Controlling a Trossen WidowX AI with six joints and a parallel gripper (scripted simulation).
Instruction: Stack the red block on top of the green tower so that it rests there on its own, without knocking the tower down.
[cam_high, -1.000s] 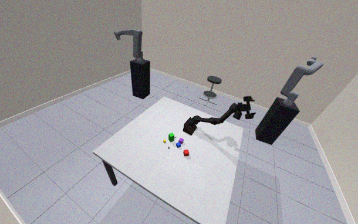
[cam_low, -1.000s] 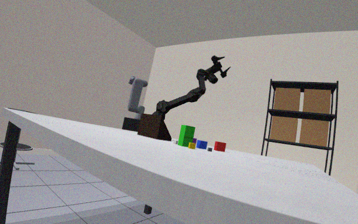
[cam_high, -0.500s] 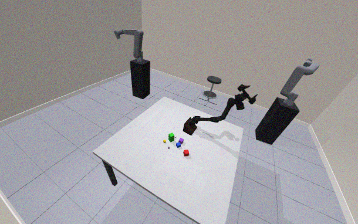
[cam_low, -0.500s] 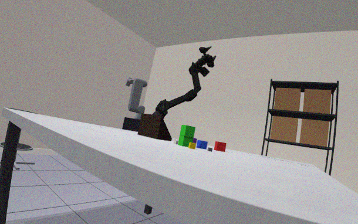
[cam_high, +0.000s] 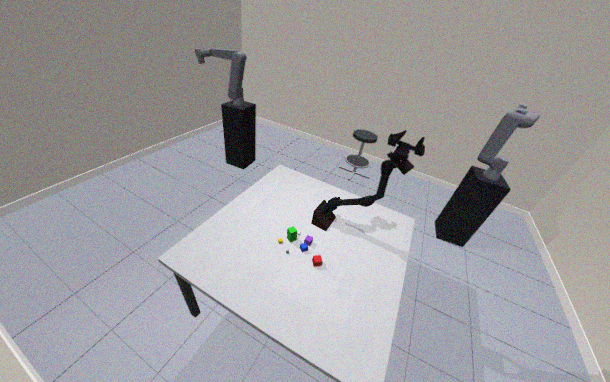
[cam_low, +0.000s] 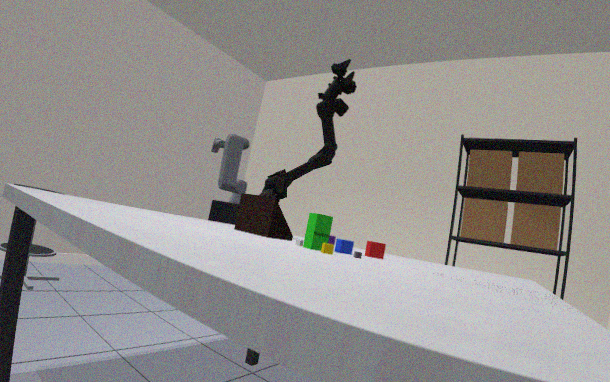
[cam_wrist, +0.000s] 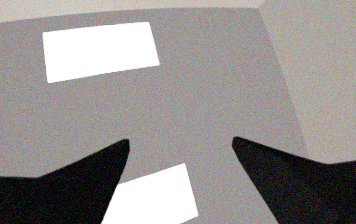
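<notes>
The red block lies 79 cm below my gripper tip, 30 cm ahead of it and 26 cm to the right of it. Also, from my gripper tip: tiny grey cube 80 cm below, 45 cm to the right, 32 cm ahead; then blue cube 79 cm below, 37 cm to the right, 24 cm ahead; then purple cube 79 cm below, 36 cm to the right, 18 cm ahead.
</notes>
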